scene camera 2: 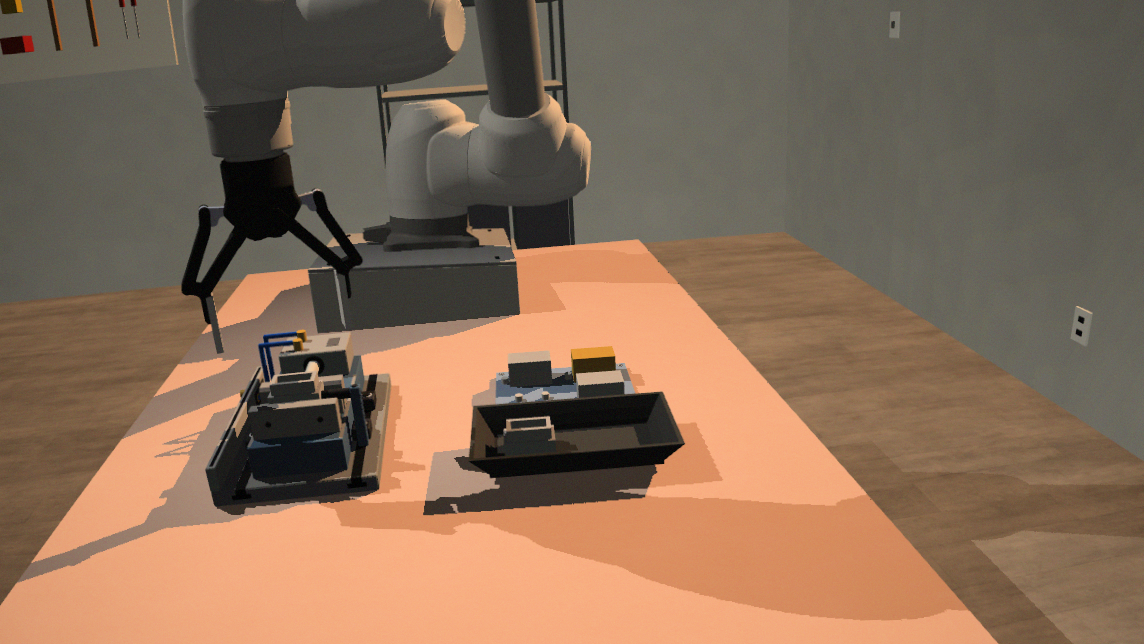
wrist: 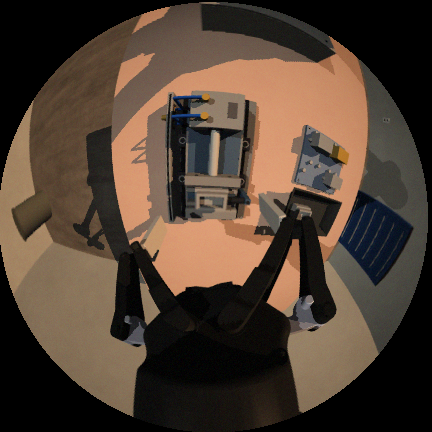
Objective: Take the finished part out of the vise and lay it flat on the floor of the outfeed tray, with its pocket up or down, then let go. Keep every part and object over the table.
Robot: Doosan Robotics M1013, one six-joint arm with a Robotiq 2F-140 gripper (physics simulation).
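Seen in the pictures: gripper, fingertip midpoint: (scene camera 2: 284, 336) (wrist: 209, 212); arm's base, link origin: (scene camera 2: 430, 241).
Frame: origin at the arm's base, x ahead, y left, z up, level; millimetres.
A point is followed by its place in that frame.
Note:
The finished part (scene camera 2: 294, 387) {x 710, y -191, z 19 mm} (wrist: 211, 201) {x 700, y -191, z 11 mm}, a light grey block with a rectangular pocket facing up, sits between the jaws at the near end of the vise (scene camera 2: 294, 420) {x 739, y -193, z -10 mm} (wrist: 217, 112) {x 541, y -182, z 6 mm}. My gripper (scene camera 2: 280, 326) {x 690, y -195, z 75 mm} (wrist: 209, 212) {x 690, y -195, z 75 mm} is wide open and empty, above the vise, with its fingers pointing down and well clear of the part. The black outfeed tray (scene camera 2: 576, 462) {x 822, y 117, z -68 mm} (wrist: 331, 217) {x 777, y 234, z -57 mm} stands to the right of the vise. Another pocketed grey part (scene camera 2: 528, 438) {x 774, y 71, z -55 mm} (wrist: 301, 209) {x 742, y 60, z -46 mm} lies at its left end, pocket up; a finger partly hides it in the wrist view.
A blue fixture plate (scene camera 2: 564, 389) {x 594, y 149, z -82 mm} (wrist: 310, 172) {x 641, y 95, z -82 mm} with grey blocks and an orange block (scene camera 2: 593, 360) {x 581, y 195, z -50 mm} (wrist: 339, 154) {x 563, y 178, z -46 mm} stands behind the tray. Blue hoses (scene camera 2: 280, 336) {x 517, y -230, z 16 mm} (wrist: 187, 116) {x 550, y -229, z 19 mm} rise at the vise's back left. A thin upright panel (scene camera 2: 236, 436) {x 673, y -278, z -52 mm} (wrist: 170, 160) {x 627, y -276, z -44 mm} lines its left side.

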